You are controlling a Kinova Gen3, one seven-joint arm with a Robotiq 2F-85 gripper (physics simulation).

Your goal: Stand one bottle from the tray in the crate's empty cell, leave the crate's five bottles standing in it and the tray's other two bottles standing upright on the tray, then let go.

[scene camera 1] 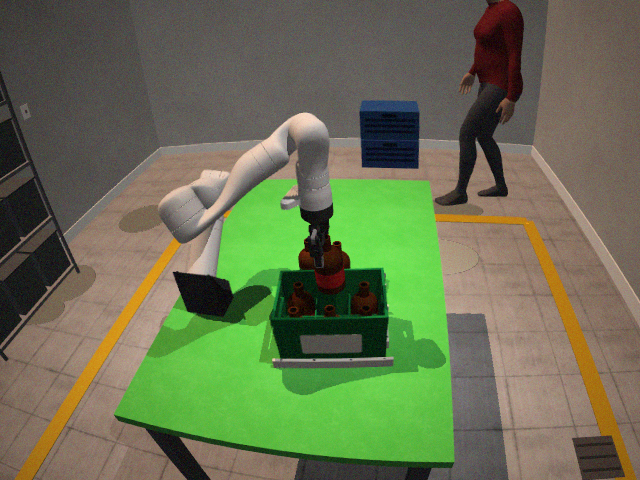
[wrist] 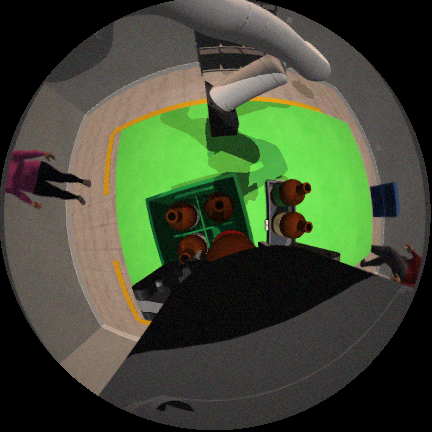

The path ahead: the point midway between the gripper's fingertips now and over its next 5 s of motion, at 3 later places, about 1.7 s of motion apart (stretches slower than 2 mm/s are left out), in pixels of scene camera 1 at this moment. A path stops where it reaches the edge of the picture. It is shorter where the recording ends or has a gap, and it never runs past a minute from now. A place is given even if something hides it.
My gripper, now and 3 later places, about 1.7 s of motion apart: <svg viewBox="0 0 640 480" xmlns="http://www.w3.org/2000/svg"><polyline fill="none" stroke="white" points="322,257 323,274 325,279 324,280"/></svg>
